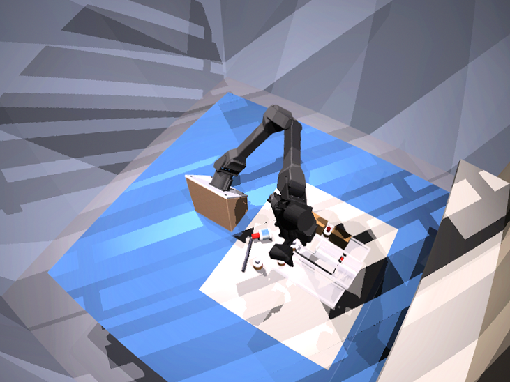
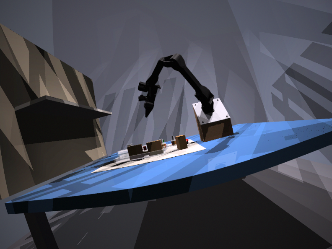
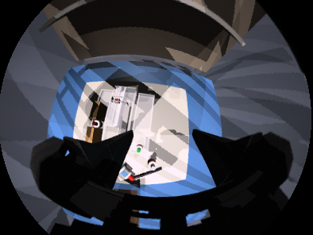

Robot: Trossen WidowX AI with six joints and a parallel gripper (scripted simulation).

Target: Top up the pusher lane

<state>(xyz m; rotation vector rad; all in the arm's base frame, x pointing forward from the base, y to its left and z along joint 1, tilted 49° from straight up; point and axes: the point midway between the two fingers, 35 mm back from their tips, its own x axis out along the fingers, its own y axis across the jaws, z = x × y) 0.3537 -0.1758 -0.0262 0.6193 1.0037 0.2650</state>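
Now: the dark rod 20 cm behind my gripper tip, 2 cm to the left of it and 23 cm below it. Also, from my gripper tip: brown box 15 cm behind, 25 cm to the left, 20 cm below; clear pusher lane 9 cm ahead, 13 cm to the left, 21 cm below.
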